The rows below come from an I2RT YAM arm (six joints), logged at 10 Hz.
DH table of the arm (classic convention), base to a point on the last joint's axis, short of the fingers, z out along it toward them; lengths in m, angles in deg. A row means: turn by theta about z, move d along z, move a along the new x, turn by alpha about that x. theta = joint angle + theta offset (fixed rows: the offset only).
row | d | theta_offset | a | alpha
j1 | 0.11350 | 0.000 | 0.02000 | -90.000
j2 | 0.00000 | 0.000 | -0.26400 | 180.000
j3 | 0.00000 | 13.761 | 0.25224 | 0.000
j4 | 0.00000 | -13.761 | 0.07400 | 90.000
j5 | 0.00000 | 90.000 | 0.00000 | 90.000
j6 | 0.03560 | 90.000 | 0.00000 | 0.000
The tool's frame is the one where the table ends.
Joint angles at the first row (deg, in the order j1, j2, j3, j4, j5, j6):
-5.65, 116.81, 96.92, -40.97, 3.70, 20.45
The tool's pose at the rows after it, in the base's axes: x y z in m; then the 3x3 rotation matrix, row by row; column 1 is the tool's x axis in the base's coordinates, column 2 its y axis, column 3 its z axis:
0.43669 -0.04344 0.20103; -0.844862 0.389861 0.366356; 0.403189 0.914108 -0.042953; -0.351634 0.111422 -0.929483
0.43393 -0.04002 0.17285; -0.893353 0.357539 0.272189; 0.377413 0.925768 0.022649; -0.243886 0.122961 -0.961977
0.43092 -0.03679 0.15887; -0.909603 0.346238 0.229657; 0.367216 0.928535 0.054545; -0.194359 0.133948 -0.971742
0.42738 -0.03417 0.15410; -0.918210 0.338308 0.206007; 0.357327 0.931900 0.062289; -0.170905 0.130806 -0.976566
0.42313 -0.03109 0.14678; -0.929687 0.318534 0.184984; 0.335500 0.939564 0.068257; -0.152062 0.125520 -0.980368
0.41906 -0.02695 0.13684; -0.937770 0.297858 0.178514; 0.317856 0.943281 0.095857; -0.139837 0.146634 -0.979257
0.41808 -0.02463 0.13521; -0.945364 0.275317 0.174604; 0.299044 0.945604 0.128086; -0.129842 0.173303 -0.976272
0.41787 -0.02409 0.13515; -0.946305 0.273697 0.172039; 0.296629 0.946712 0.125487; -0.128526 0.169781 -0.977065
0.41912 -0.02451 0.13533; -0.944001 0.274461 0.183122; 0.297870 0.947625 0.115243; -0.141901 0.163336 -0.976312
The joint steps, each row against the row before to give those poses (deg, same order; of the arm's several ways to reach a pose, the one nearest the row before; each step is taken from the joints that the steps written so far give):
0.00, 2.56, -0.59, -4.35, -3.32, -1.90
0.15, 2.89, -1.22, -1.92, -3.17, -1.67
0.27, 1.09, -1.27, -0.29, -1.53, -0.41
0.28, 0.02, -0.96, -0.41, -0.26, -0.35
0.35, 0.00, -1.64, 0.41, -0.17, -1.01
0.39, 0.00, -2.38, 1.95, -1.49, -0.65
0.16, 0.02, -0.37, 0.08, -1.81, -0.94
0.08, 0.00, 0.00, -0.13, 0.17, -0.07
0.00, 0.00, 0.00, 0.68, 0.55, 0.07

